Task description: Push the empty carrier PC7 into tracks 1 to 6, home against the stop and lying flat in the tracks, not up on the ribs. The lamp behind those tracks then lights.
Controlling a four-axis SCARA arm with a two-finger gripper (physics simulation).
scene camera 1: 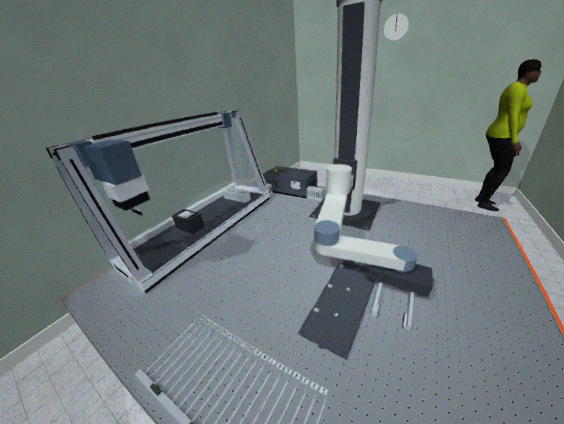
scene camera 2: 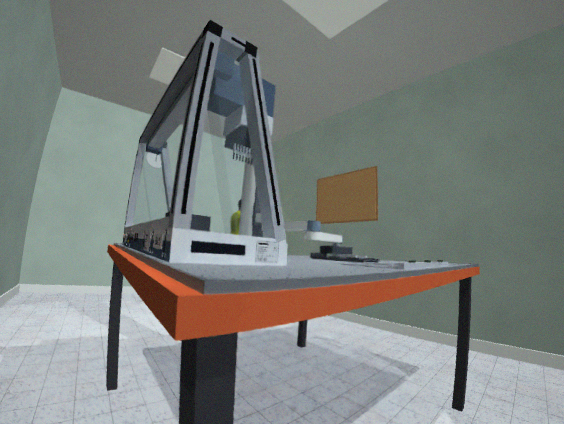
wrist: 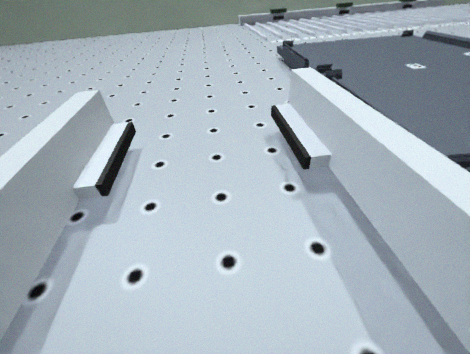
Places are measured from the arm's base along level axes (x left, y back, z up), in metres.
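Pixels of known places: gripper, between the fingertips: [scene camera 1: 390, 321] [scene camera 2: 361, 257] [wrist: 201, 101]; arm's base, origin of its link: [scene camera 1: 346, 211].
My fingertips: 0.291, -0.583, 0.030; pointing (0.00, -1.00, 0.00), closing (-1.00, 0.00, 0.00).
Ahead of a thing's pixels: the offset from my fingertips to its middle, as dx, dy, dz. "*": to the spot under its first point.
The empty carrier {-0.137, +0.018, -0.003} [scene camera 1: 337, 310] [scene camera 2: 367, 259] [wrist: 370, 75] is a dark flat plate with small white labels, on the perforated table. The ribbed tracks {* -0.237, -0.225, -0.017} [scene camera 1: 272, 359] [wrist: 320, 30] lie apart from it, beyond its far end, with numbers along their near edge. The pale stop bar [scene camera 1: 172, 407] [wrist: 310, 17] runs behind them. The leftmost lamp {-0.156, -0.425, +0.001} [wrist: 278, 11] on it looks dark green, unlit. My gripper [scene camera 1: 391, 320] [wrist: 201, 101] is shut and empty, its fingers still some way apart, low over the table beside the carrier. The right finger hides part of the carrier's side in the wrist view.
A gantry frame [scene camera 1: 175, 264] [scene camera 2: 225, 240] stands at the left of scene camera 1, with a dark box {* -0.809, +0.020, +0.098} [scene camera 1: 188, 221] inside. The arm's column [scene camera 1: 367, 120] rises at the back beside a dark case {* -0.626, +0.617, +0.084} [scene camera 1: 292, 180]. A person [scene camera 1: 509, 125] stands beyond the table.
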